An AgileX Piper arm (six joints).
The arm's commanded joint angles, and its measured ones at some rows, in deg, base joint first. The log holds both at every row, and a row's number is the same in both.
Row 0, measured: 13.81, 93.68, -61.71, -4.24, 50.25, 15.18
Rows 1 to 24, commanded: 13.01, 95.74, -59.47, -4.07, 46.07, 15.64; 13.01, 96.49, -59.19, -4.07, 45.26, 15.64; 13.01, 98.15, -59.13, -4.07, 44.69, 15.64; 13.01, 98.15, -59.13, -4.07, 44.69, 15.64; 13.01, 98.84, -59.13, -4.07, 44.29, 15.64; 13.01, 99.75, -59.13, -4.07, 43.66, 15.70; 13.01, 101.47, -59.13, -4.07, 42.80, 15.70; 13.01, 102.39, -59.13, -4.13, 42.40, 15.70; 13.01, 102.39, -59.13, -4.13, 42.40, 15.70; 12.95, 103.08, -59.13, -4.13, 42.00, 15.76; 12.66, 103.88, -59.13, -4.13, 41.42, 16.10; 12.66, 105.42, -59.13, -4.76, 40.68, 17.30; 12.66, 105.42, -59.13, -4.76, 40.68, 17.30; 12.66, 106.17, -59.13, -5.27, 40.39, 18.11; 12.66, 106.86, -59.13, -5.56, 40.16, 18.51; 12.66, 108.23, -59.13, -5.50, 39.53, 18.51; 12.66, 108.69, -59.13, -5.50, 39.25, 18.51; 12.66, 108.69, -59.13, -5.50, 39.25, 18.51; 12.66, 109.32, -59.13, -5.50, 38.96, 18.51; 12.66, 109.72, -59.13, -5.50, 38.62, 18.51; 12.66, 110.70, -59.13, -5.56, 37.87, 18.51; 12.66, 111.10, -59.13, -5.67, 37.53, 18.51; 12.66, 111.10, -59.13, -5.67, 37.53, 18.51; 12.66, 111.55, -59.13, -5.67, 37.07, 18.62
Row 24, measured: 12.78, 110.41, -59.53, -5.10, 38.10, 18.16
